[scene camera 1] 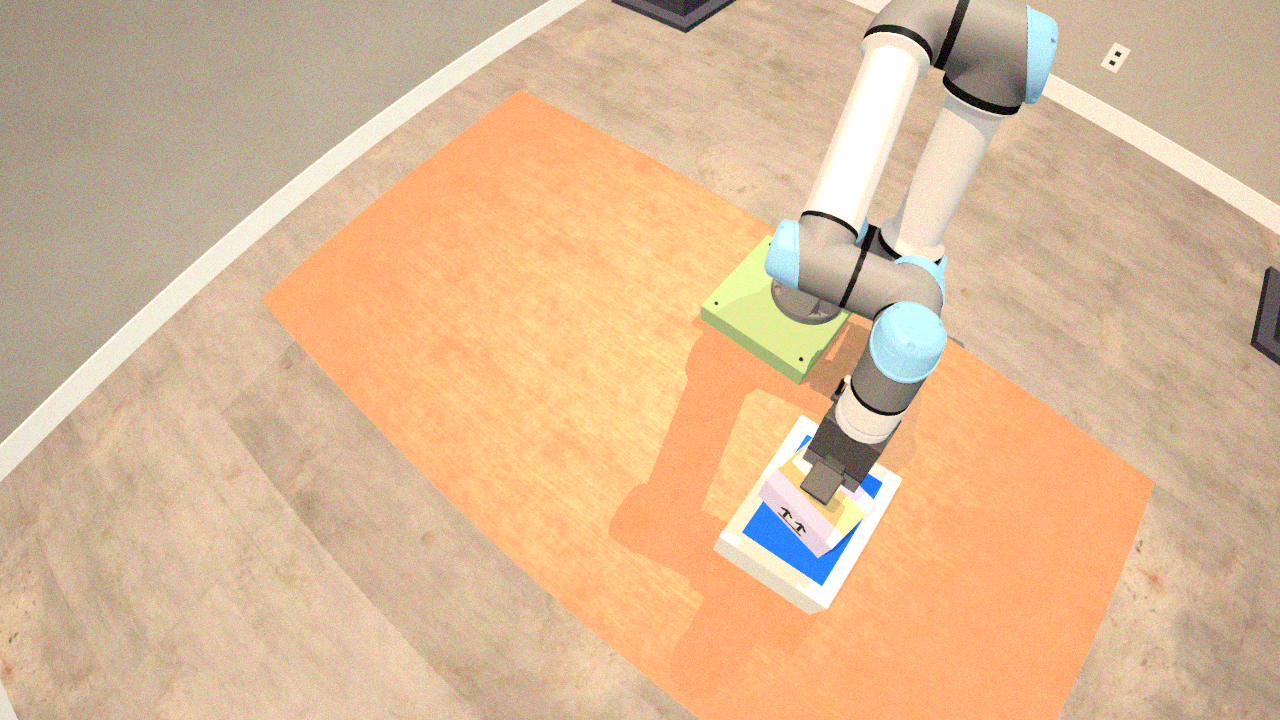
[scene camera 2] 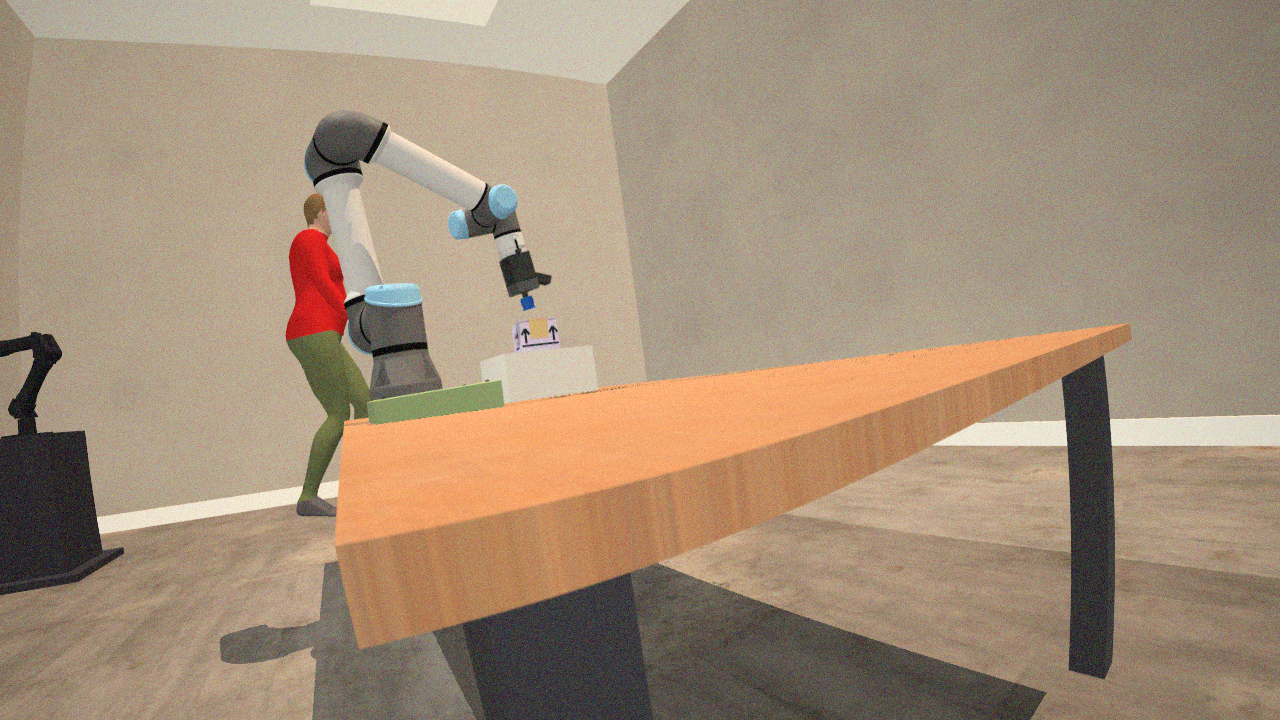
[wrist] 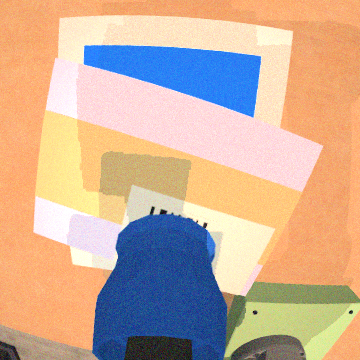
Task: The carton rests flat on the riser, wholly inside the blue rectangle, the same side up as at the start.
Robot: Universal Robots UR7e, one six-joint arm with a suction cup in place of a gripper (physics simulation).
Labels:
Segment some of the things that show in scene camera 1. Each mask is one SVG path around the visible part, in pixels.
A carton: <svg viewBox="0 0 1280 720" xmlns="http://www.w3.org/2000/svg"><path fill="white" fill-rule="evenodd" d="M810 439L765 481L758 496L807 548L819 558L831 550L871 510L876 502L861 486L858 487L855 493L852 493L840 485L826 506L801 490L800 484L813 467L813 465L802 459L812 440Z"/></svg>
A riser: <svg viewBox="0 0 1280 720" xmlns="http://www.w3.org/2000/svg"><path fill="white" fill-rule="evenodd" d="M801 415L757 483L720 534L713 550L810 615L828 609L876 528L902 478L876 462L860 484L876 504L831 550L817 558L758 496L765 481L810 439L813 439L819 425Z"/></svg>

